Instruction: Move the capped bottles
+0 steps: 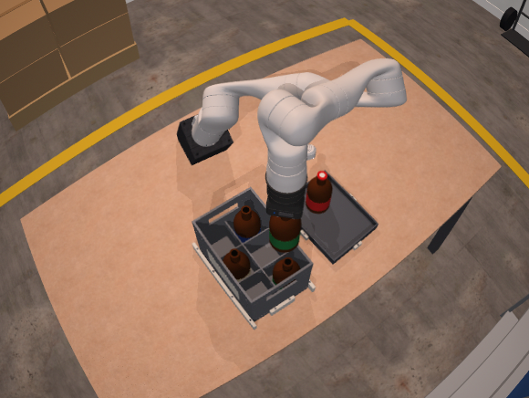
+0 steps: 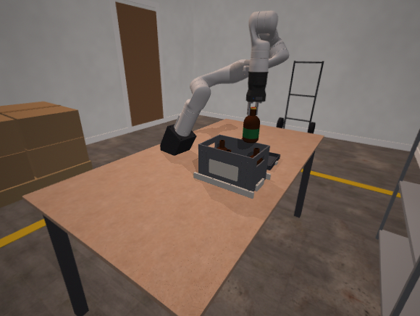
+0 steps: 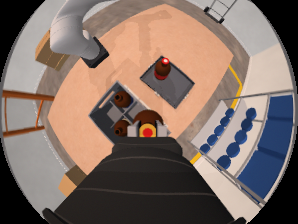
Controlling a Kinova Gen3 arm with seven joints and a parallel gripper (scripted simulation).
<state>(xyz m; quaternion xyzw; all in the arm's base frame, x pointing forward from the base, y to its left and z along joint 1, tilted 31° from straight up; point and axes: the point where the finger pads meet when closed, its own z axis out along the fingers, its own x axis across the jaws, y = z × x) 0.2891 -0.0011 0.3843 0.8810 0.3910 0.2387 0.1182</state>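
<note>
My gripper is now 120 mm past the bottle, 200 mm to the right of it and 240 mm above it. Also, from my hand: dark tray 60 mm behind, 210 mm to the left, 310 mm below; then dark grey crate 40 mm behind, 70 mm to the right, 240 mm below.
</note>
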